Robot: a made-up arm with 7 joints. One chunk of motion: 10 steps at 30 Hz.
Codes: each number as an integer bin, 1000 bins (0 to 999) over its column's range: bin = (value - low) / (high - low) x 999, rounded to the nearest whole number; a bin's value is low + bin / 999 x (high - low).
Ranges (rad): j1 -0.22..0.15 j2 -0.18..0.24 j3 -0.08..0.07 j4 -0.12..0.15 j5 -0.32..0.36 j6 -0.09..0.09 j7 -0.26..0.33
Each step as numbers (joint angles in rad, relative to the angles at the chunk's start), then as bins.
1 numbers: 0.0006 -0.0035 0.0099 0.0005 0.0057 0.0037 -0.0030
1 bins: 596 420 599 446 478 520 435
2 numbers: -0.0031 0.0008 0.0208 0.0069 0.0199 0.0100 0.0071
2 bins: 586 430 671 470 499 555 452
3 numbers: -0.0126 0.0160 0.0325 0.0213 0.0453 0.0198 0.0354
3 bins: 560 466 749 523 537 609 500
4 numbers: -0.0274 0.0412 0.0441 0.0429 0.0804 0.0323 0.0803
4 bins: 520 526 827 603 588 679 576
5 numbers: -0.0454 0.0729 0.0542 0.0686 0.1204 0.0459 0.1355
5 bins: 471 602 894 698 647 754 670
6 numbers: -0.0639 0.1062 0.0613 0.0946 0.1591 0.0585 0.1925
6 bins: 421 681 941 794 704 824 766
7 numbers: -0.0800 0.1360 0.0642 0.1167 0.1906 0.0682 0.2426
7 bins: 378 752 960 876 750 878 851
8 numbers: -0.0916 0.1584 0.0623 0.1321 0.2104 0.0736 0.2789
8 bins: 347 805 948 933 779 908 912
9 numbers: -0.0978 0.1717 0.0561 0.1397 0.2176 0.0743 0.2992
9 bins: 330 837 906 961 790 912 947
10 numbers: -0.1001 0.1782 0.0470 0.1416 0.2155 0.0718 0.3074
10 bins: 324 852 846 968 787 898 961
